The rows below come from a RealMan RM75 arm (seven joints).
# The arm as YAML. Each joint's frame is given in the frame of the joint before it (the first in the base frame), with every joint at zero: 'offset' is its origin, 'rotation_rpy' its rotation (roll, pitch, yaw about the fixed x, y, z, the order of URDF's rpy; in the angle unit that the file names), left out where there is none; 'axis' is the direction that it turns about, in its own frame. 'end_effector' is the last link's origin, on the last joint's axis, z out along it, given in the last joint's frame.
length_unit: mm
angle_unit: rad
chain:
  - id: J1
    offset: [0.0, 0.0, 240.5]
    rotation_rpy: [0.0, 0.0, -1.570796]
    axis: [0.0, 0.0, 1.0]
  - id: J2
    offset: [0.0, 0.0, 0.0]
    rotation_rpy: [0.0, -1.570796, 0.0]
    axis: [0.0, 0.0, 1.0]
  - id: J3
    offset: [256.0, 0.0, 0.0]
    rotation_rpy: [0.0, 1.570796, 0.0]
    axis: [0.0, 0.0, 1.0]
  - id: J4
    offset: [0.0, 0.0, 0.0]
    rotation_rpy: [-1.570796, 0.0, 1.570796]
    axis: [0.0, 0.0, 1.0]
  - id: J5
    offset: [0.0, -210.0, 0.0]
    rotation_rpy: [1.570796, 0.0, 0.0]
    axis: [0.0, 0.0, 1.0]
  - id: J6
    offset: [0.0, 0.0, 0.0]
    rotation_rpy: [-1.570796, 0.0, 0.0]
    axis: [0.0, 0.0, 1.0]
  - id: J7
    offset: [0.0, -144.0, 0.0]
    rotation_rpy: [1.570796, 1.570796, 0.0]
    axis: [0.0, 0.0, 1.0]
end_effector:
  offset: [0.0, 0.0, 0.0]
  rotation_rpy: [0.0, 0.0, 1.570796]
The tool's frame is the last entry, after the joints.
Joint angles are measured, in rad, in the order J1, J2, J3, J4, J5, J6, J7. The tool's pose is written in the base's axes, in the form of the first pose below.
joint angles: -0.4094 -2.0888 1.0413 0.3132 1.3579 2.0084 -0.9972
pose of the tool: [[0.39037 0.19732 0.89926 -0.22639], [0.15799 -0.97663 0.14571 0.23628], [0.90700 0.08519 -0.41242 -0.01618], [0 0 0 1]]
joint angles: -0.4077 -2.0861 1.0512 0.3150 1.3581 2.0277 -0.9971
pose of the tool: [[0.38761 0.17874 0.90433 -0.22600], [0.16004 -0.97917 0.12494 0.23336], [0.90782 0.09630 -0.40815 -0.01472], [0 0 0 1]]
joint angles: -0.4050 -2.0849 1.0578 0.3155 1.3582 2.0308 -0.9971
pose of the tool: [[0.38949 0.17580 0.90410 -0.22654], [0.16362 -0.97921 0.11992 0.23197], [0.90638 0.10122 -0.41016 -0.01478], [0 0 0 1]]
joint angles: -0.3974 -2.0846 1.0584 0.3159 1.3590 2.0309 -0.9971
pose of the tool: [[0.38930 0.18242 0.90286 -0.22834], [0.16687 -0.97794 0.12564 0.23017], [0.90587 0.10175 -0.41116 -0.01478], [0 0 0 1]]
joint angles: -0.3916 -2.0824 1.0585 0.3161 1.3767 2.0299 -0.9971
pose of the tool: [[0.40130 0.18423 0.89723 -0.23075], [0.17768 -0.97661 0.12106 0.22763], [0.89855 0.11083 -0.42464 -0.01580], [0 0 0 1]]
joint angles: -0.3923 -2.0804 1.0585 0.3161 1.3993 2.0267 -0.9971
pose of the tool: [[0.41803 0.18042 0.89034 -0.23196], [0.18861 -0.97596 0.10921 0.22632], [0.88864 0.12228 -0.44201 -0.01747], [0 0 0 1]]
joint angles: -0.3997 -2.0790 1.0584 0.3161 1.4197 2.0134 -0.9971
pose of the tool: [[0.43902 0.17826 0.88061 -0.23204], [0.19593 -0.97553 0.09979 0.22773], [0.87685 0.12872 -0.46321 -0.01994], [0 0 0 1]]
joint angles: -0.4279 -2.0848 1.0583 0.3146 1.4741 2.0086 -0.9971
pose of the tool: [[0.47429 0.14179 0.86887 -0.22667], [0.21209 -0.97628 0.04354 0.22896], [0.85444 0.16362 -0.49312 -0.02681], [0 0 0 1]]
